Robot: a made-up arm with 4 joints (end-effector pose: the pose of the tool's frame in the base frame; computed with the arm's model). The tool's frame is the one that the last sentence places. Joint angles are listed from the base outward.
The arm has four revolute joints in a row. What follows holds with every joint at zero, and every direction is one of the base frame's. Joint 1 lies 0.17 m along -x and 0.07 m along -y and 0.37 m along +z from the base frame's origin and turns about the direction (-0.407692, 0.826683, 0.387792), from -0.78 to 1.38 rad. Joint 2 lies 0.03 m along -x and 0.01 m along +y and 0.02 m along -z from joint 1 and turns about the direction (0.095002, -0.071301, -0.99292), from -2.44 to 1.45 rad. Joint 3 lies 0.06 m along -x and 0.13 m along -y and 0.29 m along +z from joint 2 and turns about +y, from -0.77 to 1.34 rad. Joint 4 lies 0.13 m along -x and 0.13 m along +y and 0.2 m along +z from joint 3 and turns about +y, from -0.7 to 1.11 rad. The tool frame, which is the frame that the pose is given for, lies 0.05 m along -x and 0.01 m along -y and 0.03 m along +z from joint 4; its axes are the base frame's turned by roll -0.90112, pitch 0.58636 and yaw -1.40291 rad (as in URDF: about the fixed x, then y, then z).
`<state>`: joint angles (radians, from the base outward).
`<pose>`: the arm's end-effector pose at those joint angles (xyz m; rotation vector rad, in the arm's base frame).
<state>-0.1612 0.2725 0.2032 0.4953</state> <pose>-0.4447 -0.0580 0.8834 -0.2945 1.7006 -1.0656</pose>
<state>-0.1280 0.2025 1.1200 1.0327</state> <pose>-0.1523 -0.1306 0.8729 1.1310 -2.9200 0.2171</pose>
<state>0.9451 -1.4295 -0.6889 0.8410</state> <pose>0.1542 -0.1071 0.7498 -1.5738 1.1378 0.9197</pose>
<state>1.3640 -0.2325 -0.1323 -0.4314</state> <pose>0.0770 0.1571 0.7938 -1.2155 1.2235 -0.2611</pose>
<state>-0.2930 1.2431 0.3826 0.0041</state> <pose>-0.4470 0.0081 0.8717 0.8960 1.5873 -1.6618</pose>
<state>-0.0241 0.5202 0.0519 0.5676</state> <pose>-0.4171 0.0079 0.8896 -0.1745 1.7625 -1.2531</pose>
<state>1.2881 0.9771 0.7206 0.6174</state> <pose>0.1784 0.2508 0.6803 1.0774 -2.0715 1.3463</pose>
